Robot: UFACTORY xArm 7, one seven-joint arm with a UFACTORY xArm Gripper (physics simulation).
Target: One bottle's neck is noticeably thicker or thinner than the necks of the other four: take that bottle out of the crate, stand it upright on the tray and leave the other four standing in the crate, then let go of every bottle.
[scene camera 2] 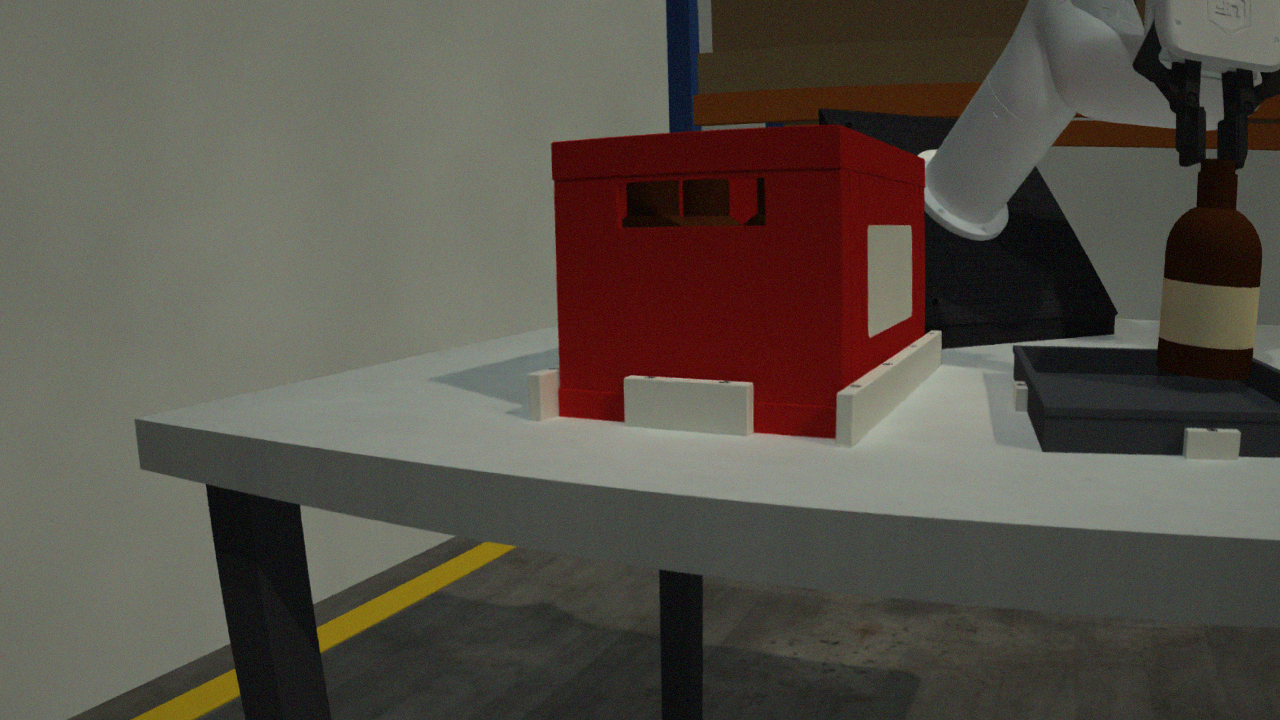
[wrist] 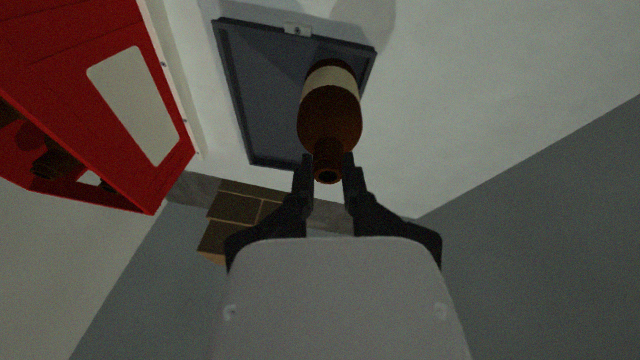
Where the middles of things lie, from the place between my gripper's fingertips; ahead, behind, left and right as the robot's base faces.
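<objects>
The brown bottle (wrist: 329,123) is ahead of my hand by 10 mm, and it is 70 mm lower than my hand.
</objects>
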